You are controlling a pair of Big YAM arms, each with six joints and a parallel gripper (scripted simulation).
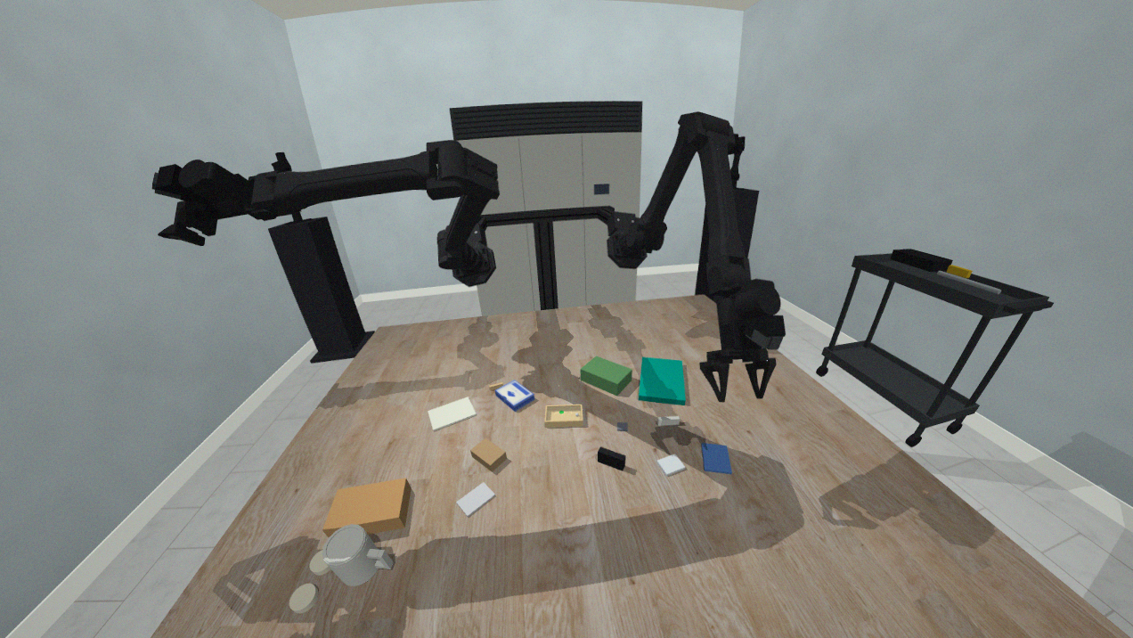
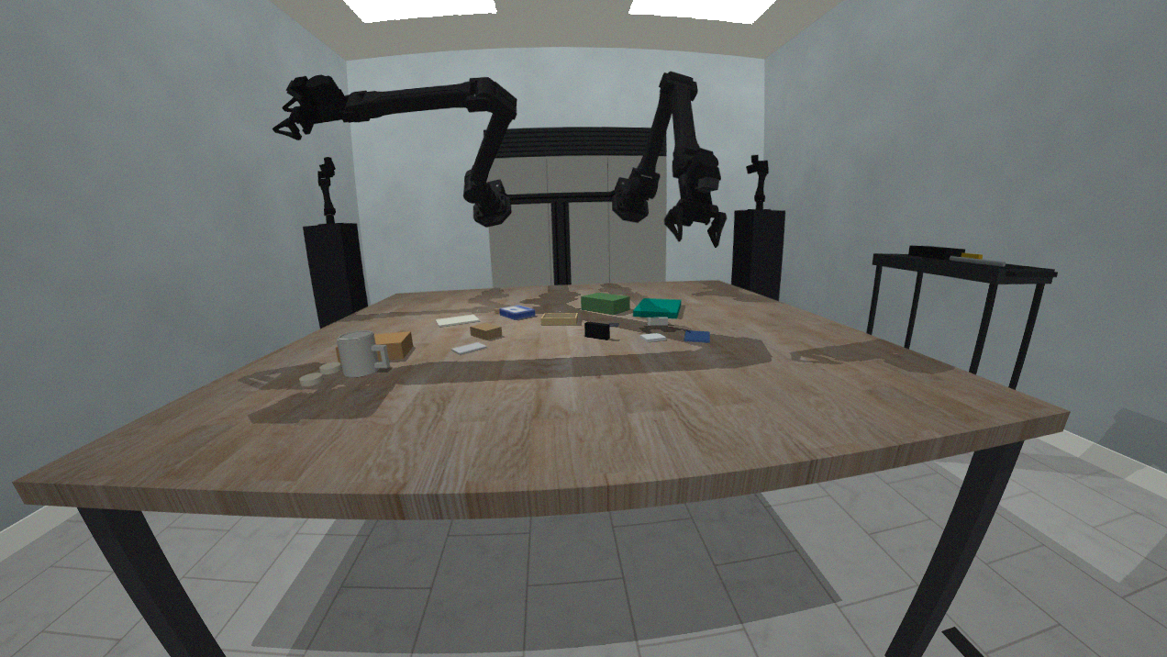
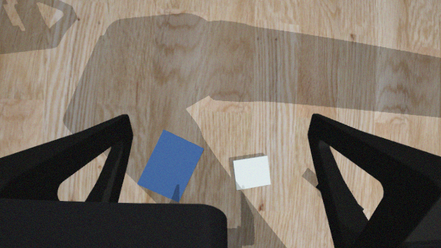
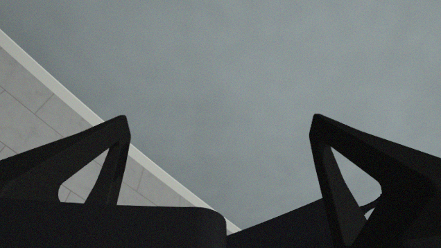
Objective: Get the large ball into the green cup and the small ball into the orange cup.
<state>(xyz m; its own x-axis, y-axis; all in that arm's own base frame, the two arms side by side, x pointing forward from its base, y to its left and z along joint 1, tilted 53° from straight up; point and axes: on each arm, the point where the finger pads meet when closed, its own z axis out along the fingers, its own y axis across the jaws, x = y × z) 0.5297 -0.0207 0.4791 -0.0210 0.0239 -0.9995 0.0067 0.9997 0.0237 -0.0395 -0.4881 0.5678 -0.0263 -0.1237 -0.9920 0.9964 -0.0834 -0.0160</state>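
Now: the covered wooden puzzle 31 cm to the right of my left hand, 30 cm behind it and 25 cm below it. Also, from my left hand: blue tile 25 cm below, 5 cm behind, 3 cm to the left; then white bar 24 cm below, 20 cm behind, 3 cm to the right; then black block 24 cm below, 23 cm to the right, 11 cm behind.
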